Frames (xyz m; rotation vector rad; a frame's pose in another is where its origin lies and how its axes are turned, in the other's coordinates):
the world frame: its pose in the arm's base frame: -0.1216 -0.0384 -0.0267 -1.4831 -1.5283 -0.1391
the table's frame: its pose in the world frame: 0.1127 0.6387 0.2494 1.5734 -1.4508 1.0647
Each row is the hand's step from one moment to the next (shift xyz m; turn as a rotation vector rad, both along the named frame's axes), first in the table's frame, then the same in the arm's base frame.
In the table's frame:
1: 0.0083 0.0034 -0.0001 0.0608 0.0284 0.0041
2: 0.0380 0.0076 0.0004 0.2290 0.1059 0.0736
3: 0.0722 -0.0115 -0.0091 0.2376 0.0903 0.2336
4: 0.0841 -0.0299 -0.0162 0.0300 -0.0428 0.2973
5: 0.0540 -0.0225 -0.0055 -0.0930 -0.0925 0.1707
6: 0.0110 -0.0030 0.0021 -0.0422 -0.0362 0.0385
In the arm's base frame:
1: -0.0076 0.0019 -0.0044 -0.0590 0.0090 -0.0310
2: -0.0330 0.0141 -0.0148 -0.2522 0.0103 -0.0731
3: -0.0504 0.0501 -0.0194 -0.3387 -0.0410 0.0526
4: -0.0513 0.0730 -0.0166 -0.1683 -0.0778 0.2382
5: -0.0346 0.0472 -0.0050 0.0108 -0.0520 0.2086
6: -0.0092 0.0071 0.0004 0.0238 -0.0115 0.0623

